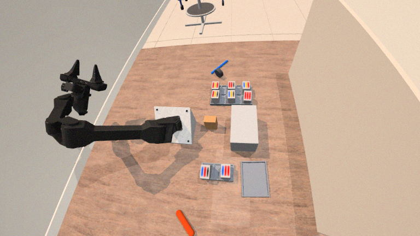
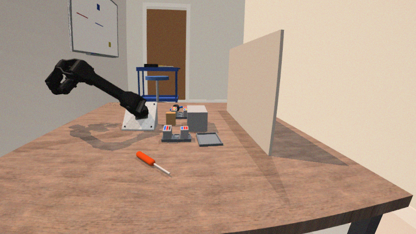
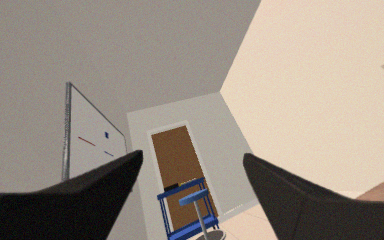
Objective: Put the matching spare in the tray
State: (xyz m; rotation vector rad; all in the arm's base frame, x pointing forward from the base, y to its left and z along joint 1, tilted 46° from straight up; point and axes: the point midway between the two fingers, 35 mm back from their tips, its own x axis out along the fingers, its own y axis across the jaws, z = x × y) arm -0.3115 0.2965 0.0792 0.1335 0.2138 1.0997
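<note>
Now: the grey rack 500 mm ahead of my gripper tip, 360 mm to the right of it and 310 mm below it. From my gripper tip the other things lie so: brown block: 480 mm ahead, 280 mm below, 160 mm to the right; blue-handled black roller: 520 mm ahead, 290 mm below, 140 mm to the left; blue stick: 530 mm ahead, 310 mm below, 210 mm to the left.
</note>
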